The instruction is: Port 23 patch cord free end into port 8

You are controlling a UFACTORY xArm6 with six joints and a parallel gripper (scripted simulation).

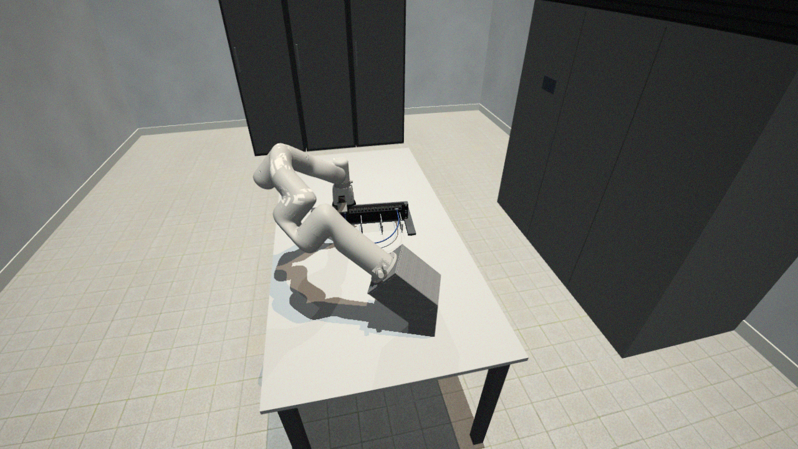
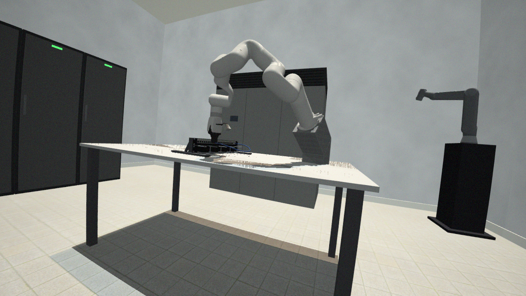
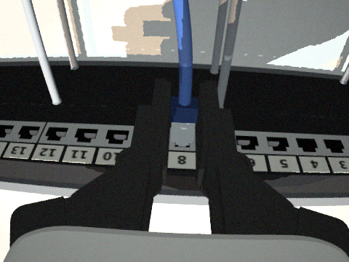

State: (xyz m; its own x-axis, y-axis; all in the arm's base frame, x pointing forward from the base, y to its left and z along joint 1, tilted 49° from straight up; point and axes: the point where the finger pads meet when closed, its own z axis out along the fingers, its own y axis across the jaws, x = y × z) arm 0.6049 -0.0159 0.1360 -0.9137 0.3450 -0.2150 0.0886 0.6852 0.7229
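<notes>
The patch cord plug lies 20 mm ahead of my hand and 20 mm below it.
</notes>
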